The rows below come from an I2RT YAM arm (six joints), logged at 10 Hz.
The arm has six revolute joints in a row. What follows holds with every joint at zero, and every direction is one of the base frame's. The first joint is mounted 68 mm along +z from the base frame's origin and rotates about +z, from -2.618 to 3.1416 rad. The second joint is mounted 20 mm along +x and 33.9 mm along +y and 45.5 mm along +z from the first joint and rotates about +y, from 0 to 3.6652 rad. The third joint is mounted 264 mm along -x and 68.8 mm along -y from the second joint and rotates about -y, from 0 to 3.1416 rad. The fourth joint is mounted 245 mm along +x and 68.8 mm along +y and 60 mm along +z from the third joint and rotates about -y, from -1.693 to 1.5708 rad. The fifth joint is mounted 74 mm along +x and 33.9 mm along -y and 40.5 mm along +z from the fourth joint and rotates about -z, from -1.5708 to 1.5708 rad. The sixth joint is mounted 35.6 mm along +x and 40.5 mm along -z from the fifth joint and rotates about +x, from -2.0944 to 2.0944 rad. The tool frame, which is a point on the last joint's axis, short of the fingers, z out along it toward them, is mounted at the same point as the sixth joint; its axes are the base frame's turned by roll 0, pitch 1.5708 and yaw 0 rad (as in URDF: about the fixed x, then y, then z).
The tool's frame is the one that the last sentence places.
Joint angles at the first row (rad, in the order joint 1, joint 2, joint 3, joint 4, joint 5, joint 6):
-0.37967, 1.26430, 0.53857, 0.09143, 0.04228, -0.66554
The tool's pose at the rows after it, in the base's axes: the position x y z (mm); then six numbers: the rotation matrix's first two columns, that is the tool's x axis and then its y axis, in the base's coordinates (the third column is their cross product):
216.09 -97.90 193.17 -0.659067 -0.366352 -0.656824 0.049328 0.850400 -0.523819
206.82 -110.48 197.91 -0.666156 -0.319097 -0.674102 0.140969 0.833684 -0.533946
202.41 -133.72 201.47 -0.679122 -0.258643 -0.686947 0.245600 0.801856 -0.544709
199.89 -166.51 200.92 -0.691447 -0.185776 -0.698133 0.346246 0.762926 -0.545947
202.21 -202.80 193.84 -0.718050 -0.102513 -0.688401 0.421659 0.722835 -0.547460
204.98 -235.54 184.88 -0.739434 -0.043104 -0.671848 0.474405 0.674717 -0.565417
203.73 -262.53 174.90 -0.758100 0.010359 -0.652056 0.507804 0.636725 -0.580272
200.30 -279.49 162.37 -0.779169 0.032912 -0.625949 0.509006 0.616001 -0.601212
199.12 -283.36 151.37 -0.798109 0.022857 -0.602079 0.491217 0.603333 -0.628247
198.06 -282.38 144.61 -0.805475 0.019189 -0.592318 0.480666 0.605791 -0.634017
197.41 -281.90 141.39 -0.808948 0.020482 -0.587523 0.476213 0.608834 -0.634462
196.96 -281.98 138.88 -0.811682 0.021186 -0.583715 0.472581 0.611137 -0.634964
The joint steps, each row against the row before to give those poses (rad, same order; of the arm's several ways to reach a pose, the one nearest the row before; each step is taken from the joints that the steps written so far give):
-0.03983, -0.10262, -0.03798, -0.00412, -0.00305, 0.01767
-0.06196, -0.02804, -0.00940, 0.01843, 0.02115, 0.01386
-0.09089, 0.03179, 0.01862, 0.04637, 0.01785, 0.00662
-0.11131, 0.08717, 0.04053, 0.06688, 0.00143, 0.00545
-0.09059, 0.13663, 0.07114, 0.05008, 0.02194, 0.00527
-0.06480, 0.12992, 0.07152, 0.05299, 0.03575, -0.00753
-0.05416, 0.10233, 0.05990, 0.02902, 0.02798, -0.00960
-0.03747, 0.07485, 0.02623, 0.03713, 0.01232, -0.02850
-0.00810, 0.04075, -0.01009, 0.05411, 0.01294, -0.03489
-0.00079, 0.01534, -0.01463, 0.02475, 0.00009, -0.01136
-0.00075, 0.00690, -0.00586, 0.00678, -0.00046, -0.00316
-0.00130, 0.00682, -0.00292, 0.00535, -0.00101, -0.00312

